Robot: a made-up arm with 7 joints.
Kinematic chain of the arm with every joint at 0, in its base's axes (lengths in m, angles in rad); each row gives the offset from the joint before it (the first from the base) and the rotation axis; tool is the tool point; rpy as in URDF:
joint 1: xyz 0 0 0.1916 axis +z
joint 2: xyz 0 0 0 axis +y
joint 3: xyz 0 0 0.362 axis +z
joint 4: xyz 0.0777 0 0 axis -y
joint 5: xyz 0.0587 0 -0.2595 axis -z
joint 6: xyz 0 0 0 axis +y
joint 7: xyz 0.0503 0 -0.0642 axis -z
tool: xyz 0 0 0 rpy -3.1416 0 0
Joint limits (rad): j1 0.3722..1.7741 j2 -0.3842..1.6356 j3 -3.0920..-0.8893 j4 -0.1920..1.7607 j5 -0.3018..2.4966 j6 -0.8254..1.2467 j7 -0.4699..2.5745
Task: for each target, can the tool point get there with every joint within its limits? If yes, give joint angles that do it. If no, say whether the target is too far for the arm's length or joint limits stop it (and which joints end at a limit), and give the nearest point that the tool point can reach.
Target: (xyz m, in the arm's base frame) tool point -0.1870 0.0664 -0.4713
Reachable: no: joint limits stop it (at a limit: joint 1, joint 2, joint 3, joint 6) | nearest point 0.1835 0.1443 -0.0428 | short by 0.572 m
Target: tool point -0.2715 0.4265 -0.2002
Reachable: no: joint limits stop it (at a limit: joint 1, joint 2, joint 3, joint 4, joint 5, joint 6) | nearest point 0.1162 0.5661 -0.0594 | short by 0.435 m
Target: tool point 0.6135 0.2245 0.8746
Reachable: no: too far | nearest point 0.4218 0.1544 0.6612 | short by 0.295 m
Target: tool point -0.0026 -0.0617 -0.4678
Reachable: no: joint limits stop it (at a limit: joint 1, joint 2, joint 3, joint 6) | nearest point 0.1962 -0.1645 -0.0566 | short by 0.468 m
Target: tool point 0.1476 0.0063 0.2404
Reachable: yes | joints 1.3211 1.2603 -1.4559 0.1262 2.2354 -0.2145 0.7680
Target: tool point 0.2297 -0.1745 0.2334
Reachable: yes | joints 0.6570 1.4061 -1.6638 0.3503 0.0843 0.2217 -0.1476
